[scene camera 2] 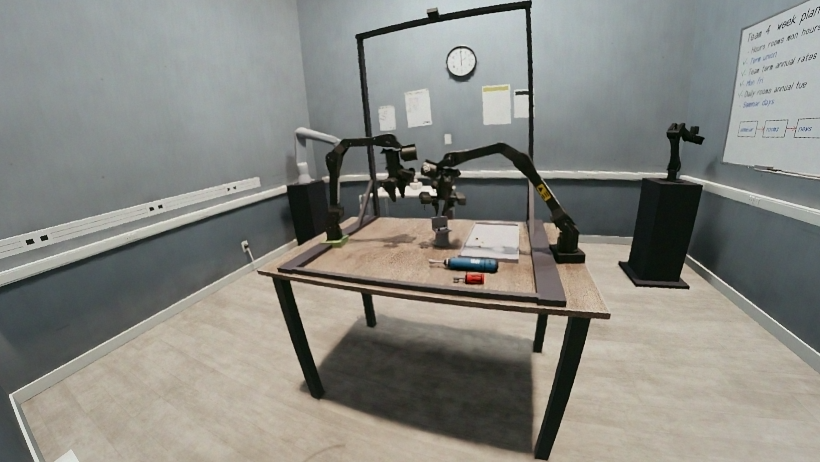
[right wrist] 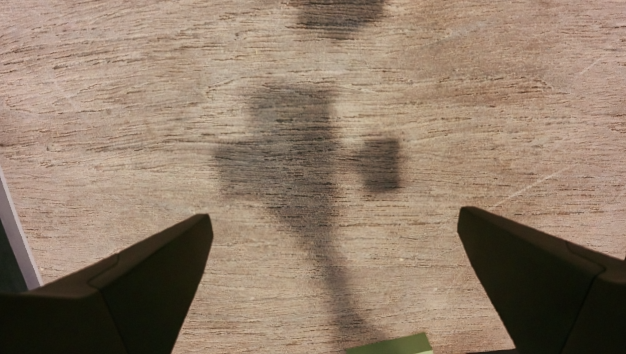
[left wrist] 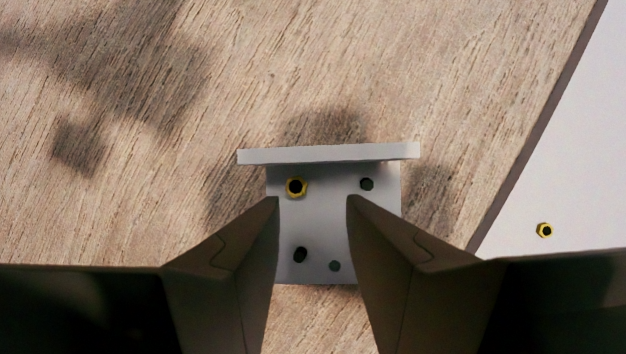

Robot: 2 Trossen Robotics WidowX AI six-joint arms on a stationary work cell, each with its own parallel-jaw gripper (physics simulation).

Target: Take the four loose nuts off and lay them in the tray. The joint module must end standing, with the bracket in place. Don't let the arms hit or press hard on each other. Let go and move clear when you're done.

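Frame: origin at the left arm's base, x right, y ahead, z up, level; centimetres.
Where they show: left gripper, fingertip midpoint: [scene camera 2: 439, 215] [left wrist: 312, 207]; right gripper, fingertip midpoint: [scene camera 2: 399, 199] [right wrist: 335, 222]; left arm's base, origin of the base link: [scene camera 2: 567, 249]; right arm's base, origin of the base link: [scene camera 2: 334, 238].
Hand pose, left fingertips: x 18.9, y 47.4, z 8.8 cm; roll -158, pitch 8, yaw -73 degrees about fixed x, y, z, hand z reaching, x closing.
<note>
Things, the pixels of their top centre, and the offset from my left fingertips.
- grey joint module, middle of its top: [left wrist: 332, 221] [scene camera 2: 441, 227] dy -0.8, dx -1.1, dz -4.8 cm
- white tray, middle of its top: [scene camera 2: 493, 237] dy -22.7, dx +0.7, dz -10.6 cm
- blue power screwdriver, middle of its top: [scene camera 2: 463, 258] dy -8.7, dx -25.5, dz -8.1 cm
- red tool, middle of its top: [scene camera 2: 468, 274] dy -10.1, dx -34.8, dz -9.3 cm
The grey joint module [scene camera 2: 441, 238] stands upright on the table with the grey bracket [scene camera 2: 439, 221] [left wrist: 320, 225] on top. One yellow nut [left wrist: 296, 187] sits on the bracket's plate near its raised edge; the other three positions show dark holes or stud ends without nuts. Another yellow nut [left wrist: 545, 230] lies in the white tray [scene camera 2: 504, 232] [left wrist: 590, 150]. Tiny specks in the tray in the scene view are too small to count. My left gripper [left wrist: 312, 207] is partly open and empty, above the bracket. My right gripper [scene camera 2: 397, 199] [right wrist: 335, 222] is wide open and empty, high over the table.
A blue power screwdriver [scene camera 2: 471, 264] and a red tool [scene camera 2: 474, 278] lie on the table in front of the module and tray. The two wrists are close together above the table. Dark frame rails [scene camera 2: 413, 286] run along the table's edges.
</note>
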